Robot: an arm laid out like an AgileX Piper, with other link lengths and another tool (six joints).
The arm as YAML. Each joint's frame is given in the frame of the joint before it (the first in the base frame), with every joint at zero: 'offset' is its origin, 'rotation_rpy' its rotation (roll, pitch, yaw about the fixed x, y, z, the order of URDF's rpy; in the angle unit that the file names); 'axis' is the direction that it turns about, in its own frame. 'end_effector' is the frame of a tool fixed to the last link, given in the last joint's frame.
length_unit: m
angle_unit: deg
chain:
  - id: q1
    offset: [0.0, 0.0, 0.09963]
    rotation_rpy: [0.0, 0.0, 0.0]
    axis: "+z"
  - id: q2
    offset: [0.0, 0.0, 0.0]
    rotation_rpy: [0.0, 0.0, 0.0]
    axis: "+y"
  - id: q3
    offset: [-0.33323, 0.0, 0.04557]
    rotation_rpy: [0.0, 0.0, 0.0]
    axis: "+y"
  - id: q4
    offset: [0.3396, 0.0, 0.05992]
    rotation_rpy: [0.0, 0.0, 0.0]
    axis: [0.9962, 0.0, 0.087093]
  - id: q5
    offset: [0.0, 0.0, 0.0]
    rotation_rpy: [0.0, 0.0, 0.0]
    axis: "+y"
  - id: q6
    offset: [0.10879, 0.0, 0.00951]
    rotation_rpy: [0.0, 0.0, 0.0]
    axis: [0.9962, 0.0, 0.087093]
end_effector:
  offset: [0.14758, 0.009, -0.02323]
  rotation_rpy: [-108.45, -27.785, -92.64]
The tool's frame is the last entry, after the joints.
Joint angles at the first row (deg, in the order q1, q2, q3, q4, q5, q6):
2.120 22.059 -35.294 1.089 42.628 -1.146
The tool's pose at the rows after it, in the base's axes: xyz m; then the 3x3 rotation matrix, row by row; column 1 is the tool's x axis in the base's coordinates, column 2 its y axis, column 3 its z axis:
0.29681 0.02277 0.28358; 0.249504 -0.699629 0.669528; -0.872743 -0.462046 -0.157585; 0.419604 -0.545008 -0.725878
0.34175 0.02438 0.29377; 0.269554 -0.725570 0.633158; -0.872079 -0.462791 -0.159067; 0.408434 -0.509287 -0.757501
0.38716 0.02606 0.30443; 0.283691 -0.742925 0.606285; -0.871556 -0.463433 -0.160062; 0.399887 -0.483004 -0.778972
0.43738 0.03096 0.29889; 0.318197 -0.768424 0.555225; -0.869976 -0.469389 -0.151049; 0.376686 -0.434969 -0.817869
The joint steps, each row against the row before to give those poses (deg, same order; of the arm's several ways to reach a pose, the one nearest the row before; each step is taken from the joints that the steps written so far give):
0.003 13.293 -6.589 -0.005 -4.985 0.005
-0.004 10.656 -7.048 0.005 -0.801 -0.006
0.000 9.683 -7.677 0.000 0.000 0.000
0.001 10.772 -8.136 1.088 1.145 -0.859

